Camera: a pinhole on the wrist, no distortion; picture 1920 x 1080 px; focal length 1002.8 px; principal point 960.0 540.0 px. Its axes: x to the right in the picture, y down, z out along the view. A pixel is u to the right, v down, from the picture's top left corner.
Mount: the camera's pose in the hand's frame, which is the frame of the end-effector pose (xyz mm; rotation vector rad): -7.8 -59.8 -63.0 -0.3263 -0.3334 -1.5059
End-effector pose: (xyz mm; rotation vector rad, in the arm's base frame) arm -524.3 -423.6 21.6 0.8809 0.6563 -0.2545
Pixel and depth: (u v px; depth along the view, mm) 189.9 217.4 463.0
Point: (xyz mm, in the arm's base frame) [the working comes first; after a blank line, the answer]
In the camera's frame: -355.6 -148.9 463.0

-362.2 -321.5 512.4
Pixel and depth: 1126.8 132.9 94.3
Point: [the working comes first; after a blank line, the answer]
In the camera's frame: 15.7 -38.3 94.3

-565.1 -472.3 41.1
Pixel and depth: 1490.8 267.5 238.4
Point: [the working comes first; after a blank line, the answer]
In the camera's frame: 126.2 -64.8 238.4

-528.5 -638.2 110.3
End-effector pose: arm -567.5 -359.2 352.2 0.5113 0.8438 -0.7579
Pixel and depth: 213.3 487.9 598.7
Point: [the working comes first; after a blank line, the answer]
In the camera's frame: -445.8 -31.1 598.7

-0.6 -161.7 639.6
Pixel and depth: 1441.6 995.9 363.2
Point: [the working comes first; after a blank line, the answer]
In the camera's frame: 174.4 165.1 363.2

-386.5 -688.1 410.4
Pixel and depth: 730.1 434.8 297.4
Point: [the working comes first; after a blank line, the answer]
In the camera's frame: -68.2 -31.2 297.4

-407.7 -384.5 505.7
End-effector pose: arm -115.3 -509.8 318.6 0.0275 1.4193 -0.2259
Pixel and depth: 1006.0 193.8 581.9
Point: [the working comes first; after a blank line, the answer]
In the camera's frame: 26.7 -200.9 581.9

349.2 -410.0 586.5
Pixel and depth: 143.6 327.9 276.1
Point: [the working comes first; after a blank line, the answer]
In the camera's frame: -224.8 -58.4 276.1

12.8 -263.4 380.5
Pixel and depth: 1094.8 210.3 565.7
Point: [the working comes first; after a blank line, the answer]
In the camera's frame: 76.0 -186.0 565.7

347.9 -463.1 576.6
